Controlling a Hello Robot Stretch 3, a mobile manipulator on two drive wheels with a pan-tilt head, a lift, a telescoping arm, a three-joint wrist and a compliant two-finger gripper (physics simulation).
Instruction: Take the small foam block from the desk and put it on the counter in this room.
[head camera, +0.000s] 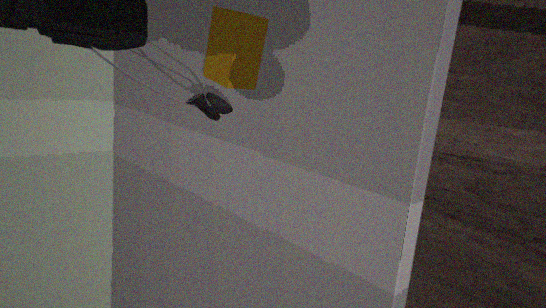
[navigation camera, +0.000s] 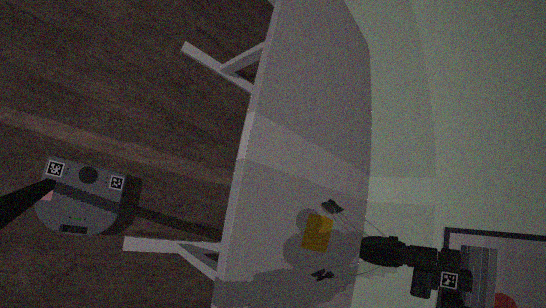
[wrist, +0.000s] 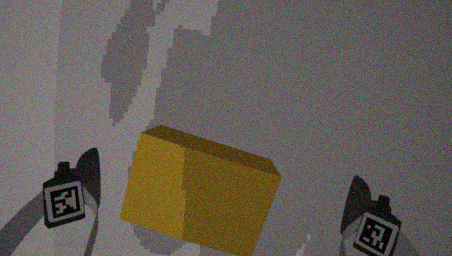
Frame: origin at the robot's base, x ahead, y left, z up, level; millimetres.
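Where they show: gripper, fingertip midpoint: (head camera: 233, 36) (navigation camera: 317, 239) (wrist: 223, 185); robot's base, link origin: (navigation camera: 87, 174).
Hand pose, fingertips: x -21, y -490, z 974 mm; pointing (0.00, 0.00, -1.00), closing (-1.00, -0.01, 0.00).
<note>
Each offset is from my fingertips to the centre of the thing. "*": to the spot under its first point. Level surfaces: height alone.
The small foam block @(1 mm down, 15 mm ahead, 4 mm left) (head camera: 245, 45) (navigation camera: 316, 234) (wrist: 210, 190) is an orange-yellow box on the white desk @(23 mm down) (head camera: 300, 165) (navigation camera: 310, 90) (wrist: 325, 75). My gripper (navigation camera: 327, 240) (wrist: 223, 185) is open wide, with its fingers apart on either side of the block. In the wrist view the block lies between the fingertips, with a gap on both sides and its lower edge partly cut off. In the head view one dark fingertip shows below the block, and the other is hidden. The counter cannot be made out in these views.
A pale green wall (head camera: 55, 210) (navigation camera: 485, 125) stands along the desk's far side, with a dark picture frame @(* 526 mm up, 53 mm ahead, 509 mm right) (navigation camera: 500, 233) near the arm. My base (navigation camera: 75, 207) stands on the dark wooden floor @(973 mm down) (head camera: 495, 200) (navigation camera: 125, 90), and white desk legs (navigation camera: 150, 244) reach toward it.
</note>
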